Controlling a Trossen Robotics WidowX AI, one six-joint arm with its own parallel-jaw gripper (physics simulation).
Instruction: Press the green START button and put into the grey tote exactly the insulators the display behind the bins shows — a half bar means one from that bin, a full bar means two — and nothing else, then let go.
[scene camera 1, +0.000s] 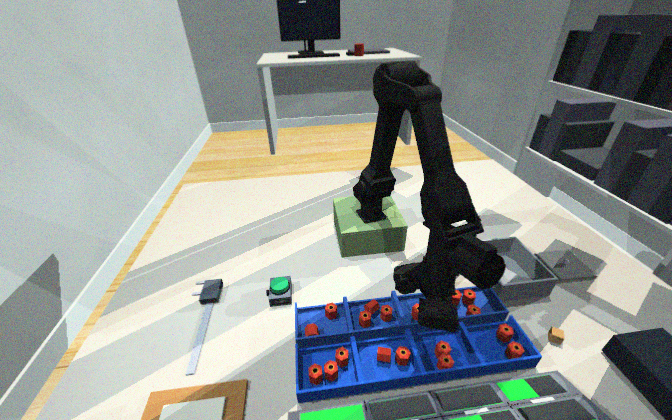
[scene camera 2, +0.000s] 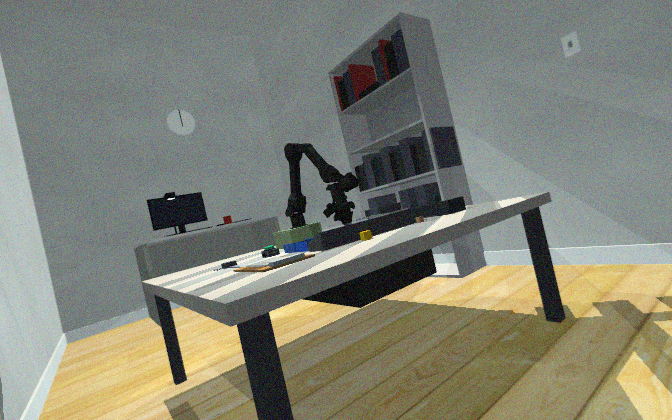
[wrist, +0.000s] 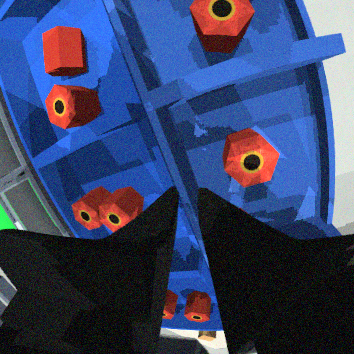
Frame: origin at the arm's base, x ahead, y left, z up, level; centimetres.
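Seen in the pictures: gripper, between the fingertips: (wrist: 187, 194); arm's base, origin of its link: (scene camera 1: 371, 214) (scene camera 2: 299, 226).
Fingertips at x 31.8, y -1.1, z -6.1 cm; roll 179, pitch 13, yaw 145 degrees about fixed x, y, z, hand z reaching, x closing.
Offsets run from my fingertips to a thing's middle. "spot": to the spot under its first point.
A blue bin tray (scene camera 1: 420, 377) (scene camera 2: 297, 246) (wrist: 260, 67) holds red insulators with dark holes in two rows of bins. My gripper (scene camera 1: 439, 327) (scene camera 2: 344, 220) (wrist: 187, 194) is above the tray at the third column, fingertips almost together over the divider between rows. No insulator shows between them. One insulator {dx -3.9, dy -0.4, dz -0.5 cm} (wrist: 251, 157) lies in the bin beside the right finger; a sliver of red shows behind that finger. The START button {dx -20.1, dy -26.8, dz -0.2 cm} (scene camera 1: 280, 285) (scene camera 2: 270, 247) is green. The grey tote {dx -7.3, dy +26.0, dz +0.5 cm} (scene camera 1: 530, 289) stands right of the tray; its inside is partly visible. The display {spot: dx +11.9, dy -13.7, dz +2.4 cm} (scene camera 1: 400, 407) shows green bars, cut off below.
The arm stands on a green block (scene camera 1: 372, 242) (scene camera 2: 300, 234). A plug-like tool {spot: dx -24.9, dy -42.1, dz -0.3 cm} (scene camera 1: 210, 291) and an orange-brown frame {spot: dx +0.6, dy -37.5, dz -1.6 cm} (scene camera 1: 239, 400) lie to the left. A small wooden block (scene camera 1: 556, 335) (scene camera 2: 419, 219) and a black box {spot: dx +20.1, dy +27.0, dz +3.0 cm} (scene camera 1: 645, 365) are at the right. A yellow block {dx +23.8, dy -19.8, dz -0.9 cm} (scene camera 2: 366, 235) stands beside the dark display housing.
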